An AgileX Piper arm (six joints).
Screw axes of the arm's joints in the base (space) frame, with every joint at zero. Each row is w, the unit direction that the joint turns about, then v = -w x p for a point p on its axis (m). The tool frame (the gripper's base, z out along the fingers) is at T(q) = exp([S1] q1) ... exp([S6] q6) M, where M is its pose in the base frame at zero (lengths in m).
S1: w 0 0 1 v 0 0 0
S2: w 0 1 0 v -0.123 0 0
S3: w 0 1 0 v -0.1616 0 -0.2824
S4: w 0.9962 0 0.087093 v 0 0.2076 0
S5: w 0 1 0 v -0.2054 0 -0.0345
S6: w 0.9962 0 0.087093 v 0 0.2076 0
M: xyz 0.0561 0 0.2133 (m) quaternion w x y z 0.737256 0 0.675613 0
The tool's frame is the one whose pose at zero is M.
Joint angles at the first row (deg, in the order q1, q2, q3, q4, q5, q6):
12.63 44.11 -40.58 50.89 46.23 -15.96
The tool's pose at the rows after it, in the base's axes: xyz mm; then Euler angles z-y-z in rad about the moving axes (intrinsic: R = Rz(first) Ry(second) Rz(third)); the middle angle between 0 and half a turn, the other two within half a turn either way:
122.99 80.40 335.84 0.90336 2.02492 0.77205
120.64 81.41 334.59 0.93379 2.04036 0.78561
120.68 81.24 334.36 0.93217 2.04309 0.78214
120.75 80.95 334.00 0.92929 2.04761 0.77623
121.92 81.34 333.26 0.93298 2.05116 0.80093
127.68 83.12 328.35 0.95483 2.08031 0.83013
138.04 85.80 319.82 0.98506 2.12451 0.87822
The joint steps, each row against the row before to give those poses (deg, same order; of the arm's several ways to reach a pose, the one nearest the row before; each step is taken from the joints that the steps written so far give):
0.00 0.00 0.00 0.28 0.49 0.13
0.00 0.00 -0.01 0.00 1.79 0.00
0.00 0.00 0.01 -0.23 0.01 0.00
0.00 0.00 0.00 -0.40 0.00 0.00
0.00 0.34 -0.01 0.12 0.04 1.03
0.00 1.86 0.00 0.00 0.59 0.00
0.00 3.19 0.00 0.00 0.43 0.01

